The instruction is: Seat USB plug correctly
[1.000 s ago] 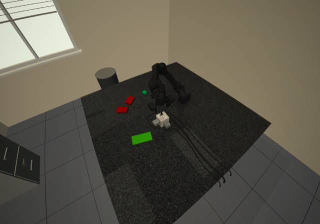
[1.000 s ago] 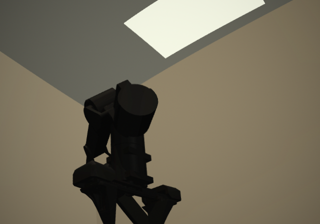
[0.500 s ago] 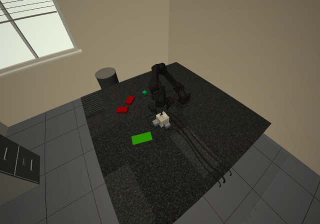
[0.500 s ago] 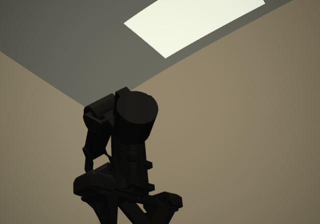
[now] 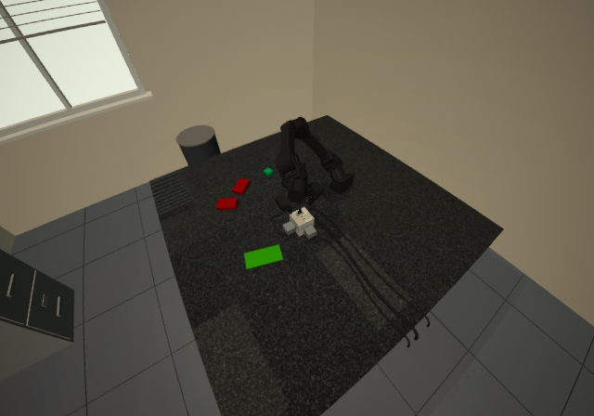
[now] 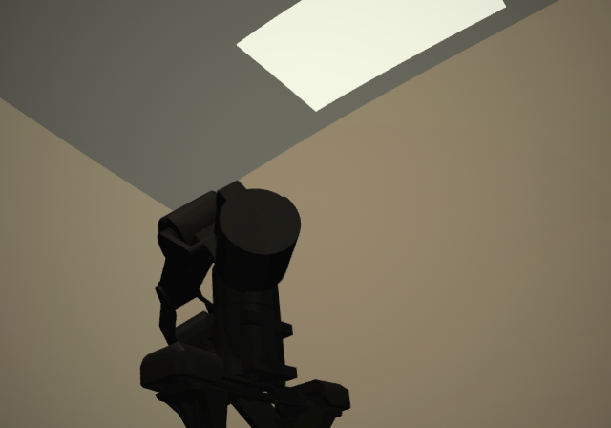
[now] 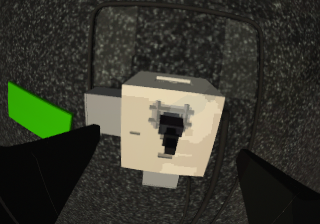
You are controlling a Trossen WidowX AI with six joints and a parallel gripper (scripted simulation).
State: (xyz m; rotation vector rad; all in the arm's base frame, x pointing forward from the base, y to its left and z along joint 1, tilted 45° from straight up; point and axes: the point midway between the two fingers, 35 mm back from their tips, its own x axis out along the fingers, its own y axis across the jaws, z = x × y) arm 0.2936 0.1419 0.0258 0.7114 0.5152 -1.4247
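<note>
Right now the dark USB plug is 10 mm below my gripper tip. Also, from my gripper tip: green cube 50 mm behind, 390 mm to the right, 90 mm below; green flat pad 220 mm ahead, 50 mm to the left, 100 mm below.
</note>
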